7 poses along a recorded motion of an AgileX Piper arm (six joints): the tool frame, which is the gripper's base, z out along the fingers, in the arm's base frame.
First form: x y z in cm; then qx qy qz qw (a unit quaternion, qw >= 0).
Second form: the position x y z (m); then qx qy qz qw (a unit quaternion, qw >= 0). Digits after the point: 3 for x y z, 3 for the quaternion.
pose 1, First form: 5.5, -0.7, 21.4, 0.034, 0.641, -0.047, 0.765
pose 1, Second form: 0.055, -0.007, 0.214, 0.034, 0.641, -0.047, 0.765
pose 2, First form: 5.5, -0.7, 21.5, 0.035, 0.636, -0.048, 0.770
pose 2, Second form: 0.055, -0.007, 0.215, 0.035, 0.636, -0.048, 0.770
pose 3, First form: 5.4, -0.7, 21.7, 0.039, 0.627, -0.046, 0.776
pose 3, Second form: 0.054, -0.007, 0.217, 0.039, 0.627, -0.046, 0.776
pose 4, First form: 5.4, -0.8, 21.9, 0.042, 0.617, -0.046, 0.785
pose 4, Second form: 0.054, -0.008, 0.219, 0.042, 0.617, -0.046, 0.785
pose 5, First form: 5.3, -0.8, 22.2, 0.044, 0.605, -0.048, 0.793
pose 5, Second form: 0.053, -0.008, 0.222, 0.044, 0.605, -0.048, 0.793
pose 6, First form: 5.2, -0.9, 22.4, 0.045, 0.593, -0.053, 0.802
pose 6, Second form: 0.052, -0.009, 0.224, 0.045, 0.593, -0.053, 0.802
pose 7, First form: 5.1, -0.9, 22.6, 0.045, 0.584, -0.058, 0.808
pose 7, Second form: 0.051, -0.009, 0.226, 0.045, 0.584, -0.058, 0.808
